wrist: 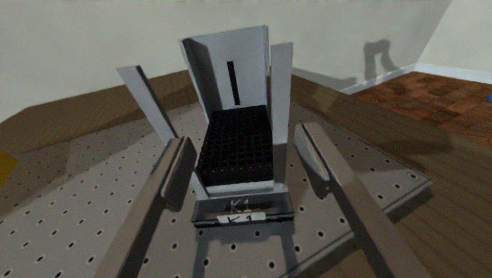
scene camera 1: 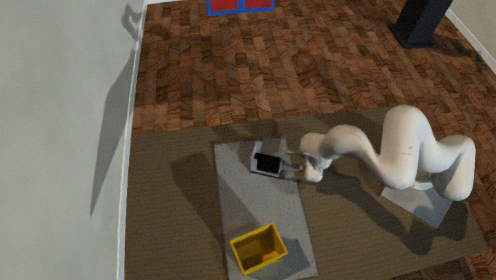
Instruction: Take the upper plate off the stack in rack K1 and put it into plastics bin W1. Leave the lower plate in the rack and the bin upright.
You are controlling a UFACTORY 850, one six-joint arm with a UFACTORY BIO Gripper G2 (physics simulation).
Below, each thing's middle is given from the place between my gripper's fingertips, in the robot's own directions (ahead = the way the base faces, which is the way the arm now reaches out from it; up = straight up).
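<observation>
Black plate (wrist: 238, 148): 50 mm below my hand, 70 mm ahead, 10 mm to the right. Yellow bin W1 (scene camera 1: 263, 246): 390 mm to the left of my hand, 180 mm ahead.
</observation>
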